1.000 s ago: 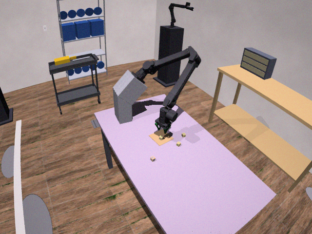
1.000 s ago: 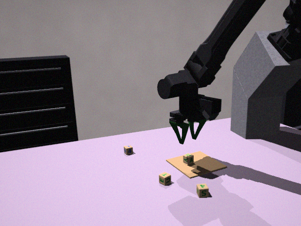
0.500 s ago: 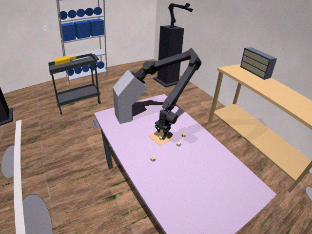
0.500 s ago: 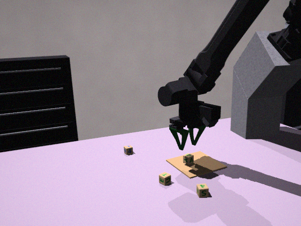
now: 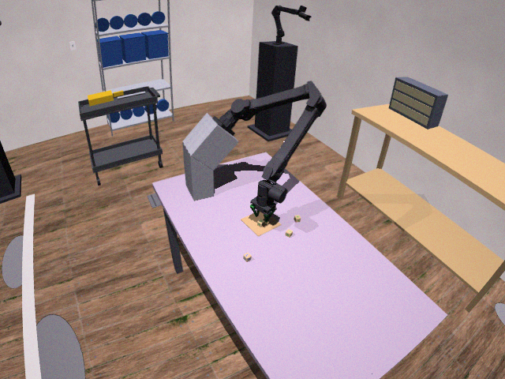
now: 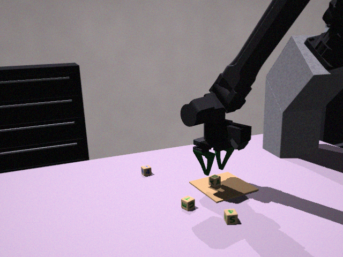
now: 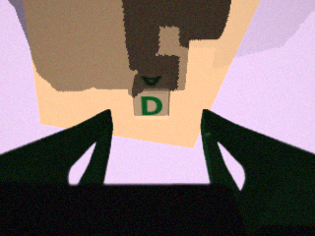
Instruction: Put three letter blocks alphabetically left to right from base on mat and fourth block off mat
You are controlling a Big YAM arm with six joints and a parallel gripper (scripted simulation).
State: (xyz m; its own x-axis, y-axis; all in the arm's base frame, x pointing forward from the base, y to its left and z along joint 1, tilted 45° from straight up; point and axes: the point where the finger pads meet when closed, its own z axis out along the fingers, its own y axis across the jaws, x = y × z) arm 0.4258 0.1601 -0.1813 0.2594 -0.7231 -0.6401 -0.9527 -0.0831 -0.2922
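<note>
The D block is 4 cm below my hand. Also, from my hand: T block 12 cm ahead, 7 cm to the left, 4 cm below; L block 14 cm ahead, 17 cm to the right, 4 cm below; tan mat 2 cm behind, 1 cm to the left, 5 cm below.
</note>
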